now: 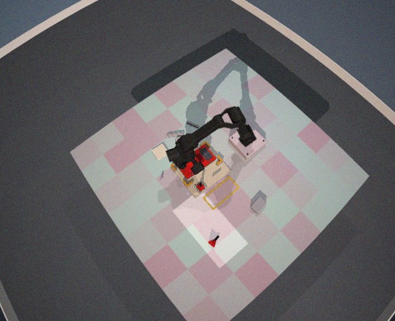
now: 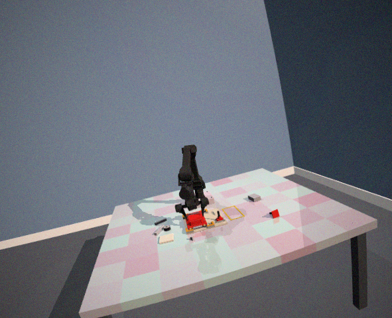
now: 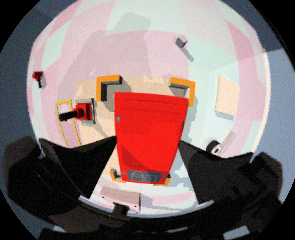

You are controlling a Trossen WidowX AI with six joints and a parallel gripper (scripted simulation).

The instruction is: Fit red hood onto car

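Right now my gripper tip is right at the red hood. From my gripper tip the other things lie so: white engine block: 2 cm below; then cream plate: 9 cm ahead, 18 cm to the right, 4 cm below.
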